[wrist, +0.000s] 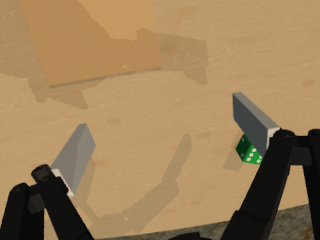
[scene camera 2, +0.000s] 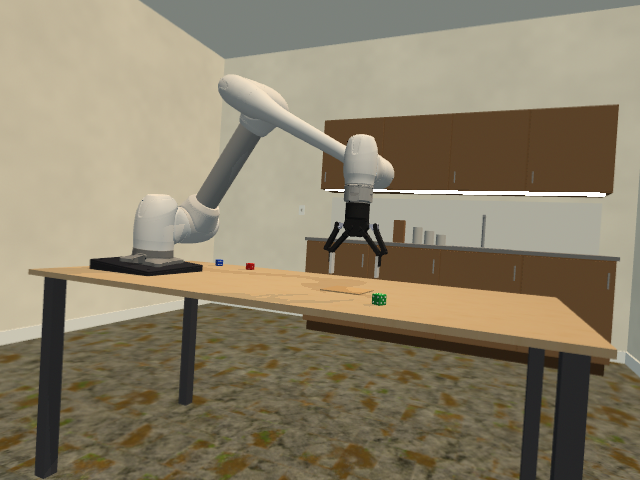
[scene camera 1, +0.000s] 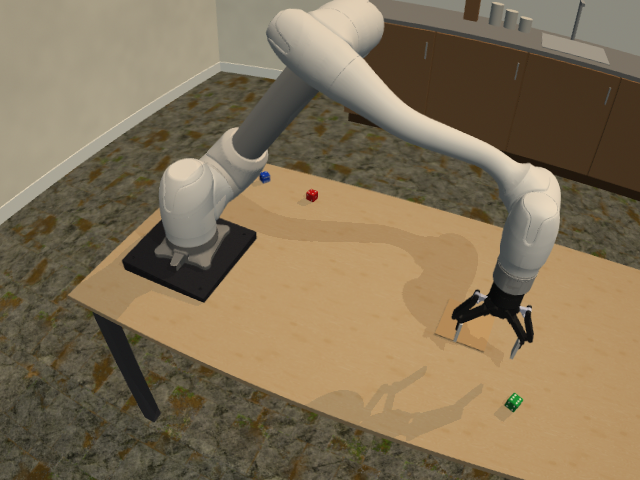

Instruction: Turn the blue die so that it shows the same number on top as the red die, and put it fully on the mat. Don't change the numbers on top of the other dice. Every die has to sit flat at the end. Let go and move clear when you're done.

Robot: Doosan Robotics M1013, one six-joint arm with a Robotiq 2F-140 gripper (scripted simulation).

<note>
The pictures show: the gripper and a mat.
The gripper also shows in the wrist view and in scene camera 2.
</note>
